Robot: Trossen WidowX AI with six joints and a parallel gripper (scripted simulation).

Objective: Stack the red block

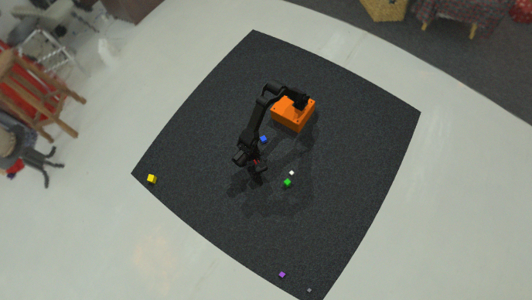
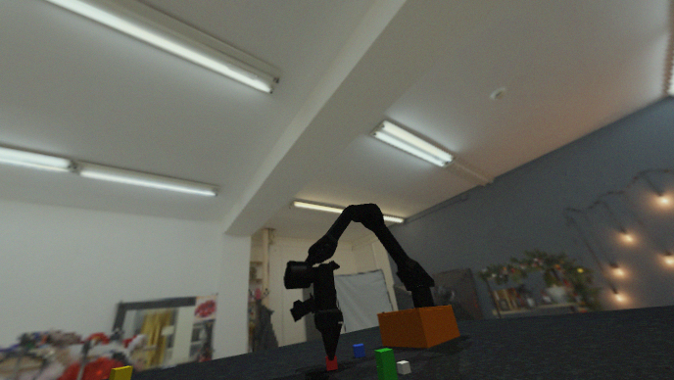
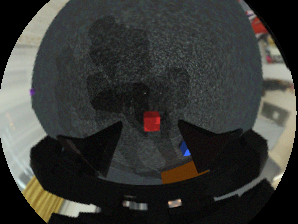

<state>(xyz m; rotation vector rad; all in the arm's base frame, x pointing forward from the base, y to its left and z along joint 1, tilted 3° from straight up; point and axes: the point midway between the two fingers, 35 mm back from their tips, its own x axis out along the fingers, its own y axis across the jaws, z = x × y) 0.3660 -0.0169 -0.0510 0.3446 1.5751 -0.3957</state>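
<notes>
My gripper tip is now 60 mm past the white cube, 180 mm to the right of it and 20 mm above it. The rest, counted from my gripper tip: yellow cube 440 mm ahead, 420 mm to the right, 10 mm below; then blue cube 120 mm behind, 50 mm to the right, 10 mm below; then purple cube 390 mm ahead, 460 mm to the left, 10 mm below.
</notes>
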